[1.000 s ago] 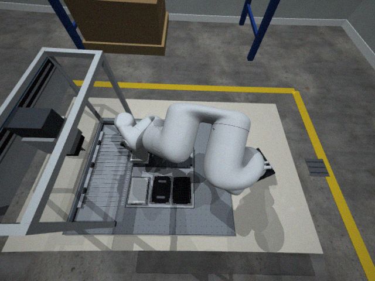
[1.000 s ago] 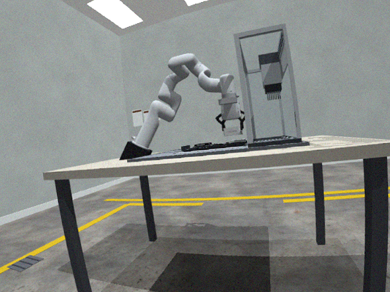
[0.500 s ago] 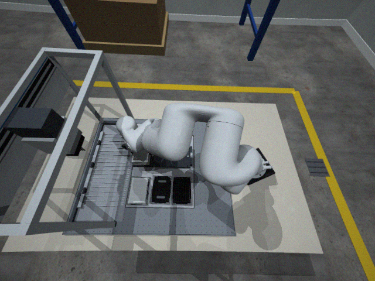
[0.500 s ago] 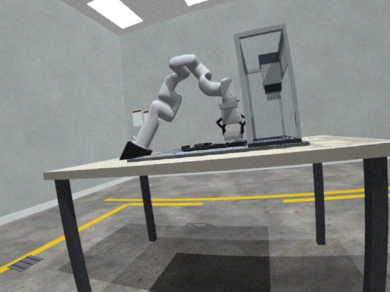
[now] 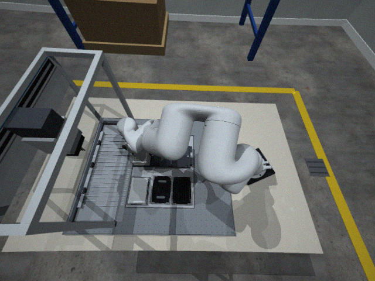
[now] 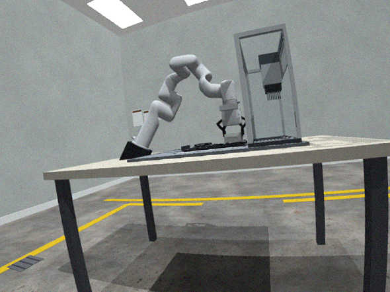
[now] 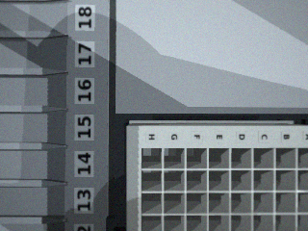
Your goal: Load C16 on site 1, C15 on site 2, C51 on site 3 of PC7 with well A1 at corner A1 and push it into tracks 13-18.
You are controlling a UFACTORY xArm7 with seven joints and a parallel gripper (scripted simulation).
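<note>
Now: the white 384-well plate C16 1 cm below my hand. Also, from my hand: nest S3: 19 cm to the left, 5 cm below, 1 cm behind; then dark carrier PC7: 11 cm behind, 4 cm below, 1 cm to the right; then small white corner mark: 17 cm behind, 11 cm to the left, 4 cm below.
</note>
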